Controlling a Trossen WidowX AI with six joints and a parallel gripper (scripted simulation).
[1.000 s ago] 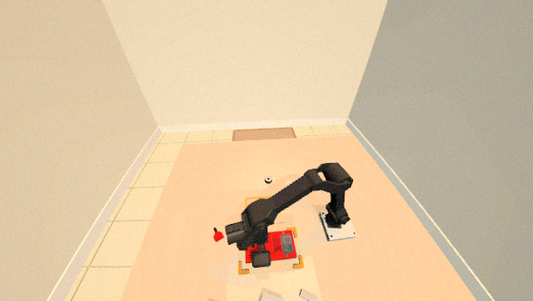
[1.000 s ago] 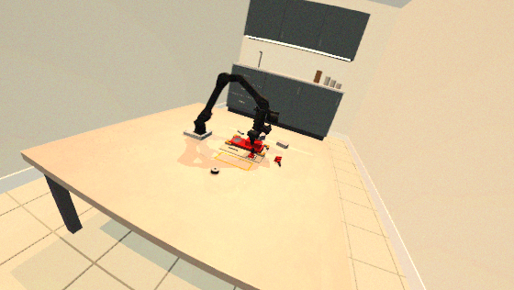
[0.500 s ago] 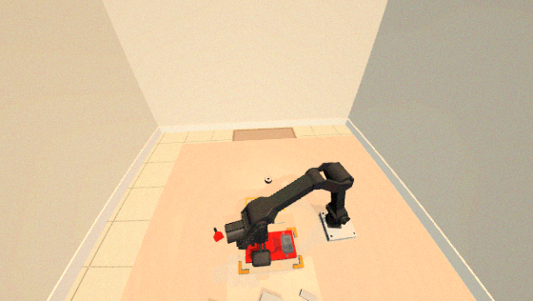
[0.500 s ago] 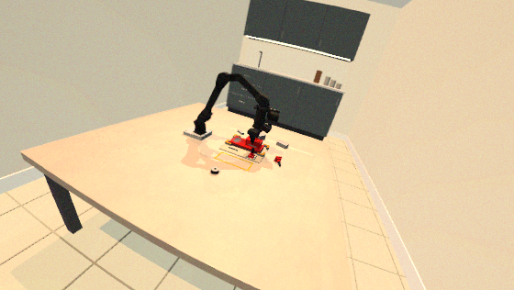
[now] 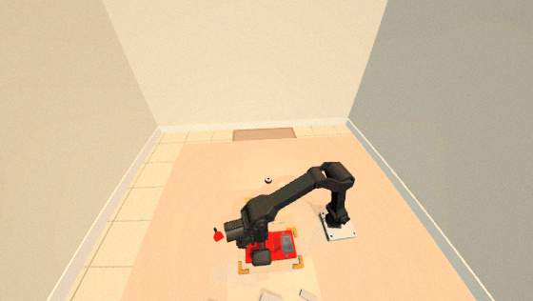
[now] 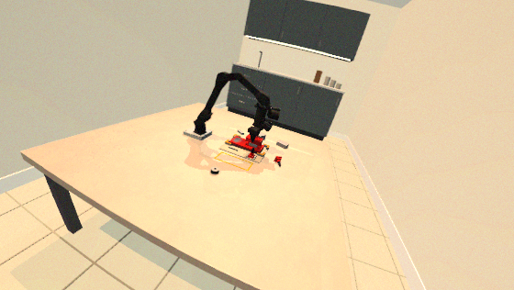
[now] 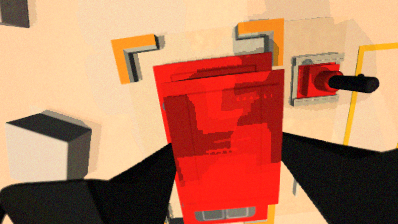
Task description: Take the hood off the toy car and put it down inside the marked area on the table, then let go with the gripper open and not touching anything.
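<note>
Now: gripper tip 350 mm to the left of the wheel and 50 mm above it. From my gripper tip the other things lie so: hood 10 mm above.
</note>
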